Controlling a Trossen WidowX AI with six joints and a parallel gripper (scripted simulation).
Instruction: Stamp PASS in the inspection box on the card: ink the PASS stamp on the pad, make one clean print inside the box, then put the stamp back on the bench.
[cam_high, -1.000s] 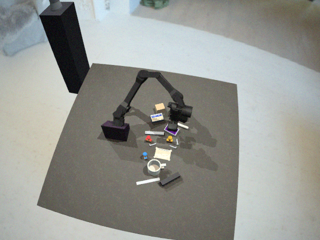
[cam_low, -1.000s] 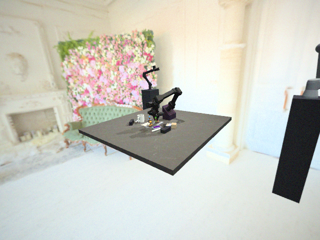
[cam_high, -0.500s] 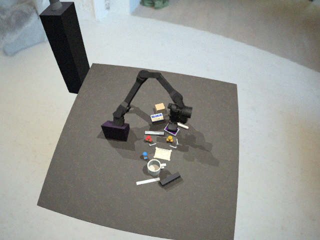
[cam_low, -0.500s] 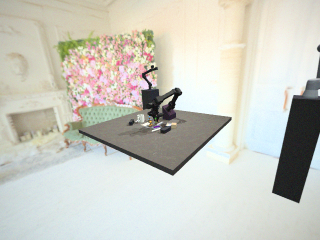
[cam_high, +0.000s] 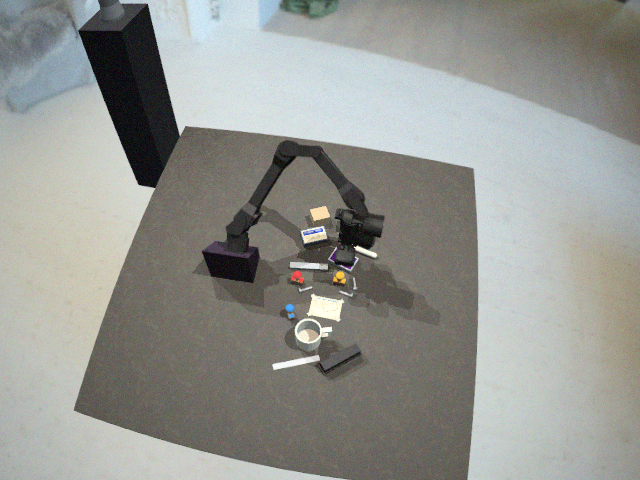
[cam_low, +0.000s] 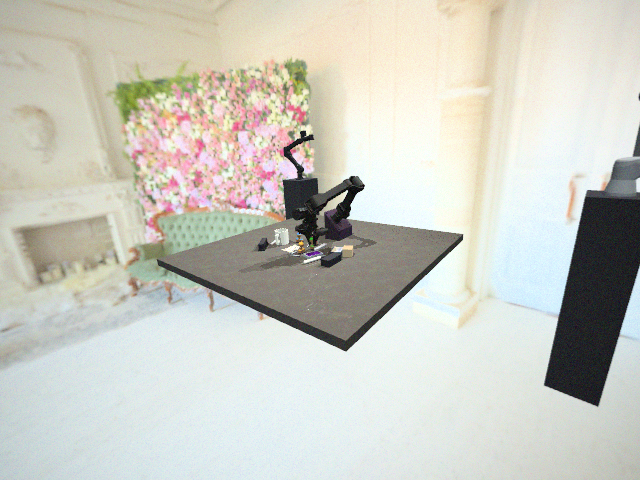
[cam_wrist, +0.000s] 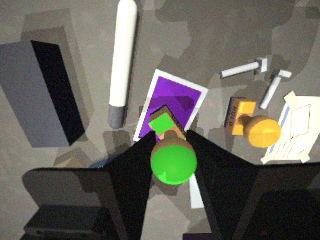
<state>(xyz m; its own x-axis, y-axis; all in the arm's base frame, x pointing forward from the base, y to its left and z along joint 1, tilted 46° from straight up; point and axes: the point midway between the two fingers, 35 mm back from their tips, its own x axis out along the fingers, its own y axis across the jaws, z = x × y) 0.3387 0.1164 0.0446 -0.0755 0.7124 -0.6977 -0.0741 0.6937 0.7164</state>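
Right now the purple ink pad is 60 mm below my gripper tip. From my gripper tip the other things lie so: orange-knobbed stamp: 90 mm to the right, 40 mm below; then green-knobbed stamp: right at my gripper tip; then white marker: 30 mm ahead, 60 mm to the left, 50 mm below.
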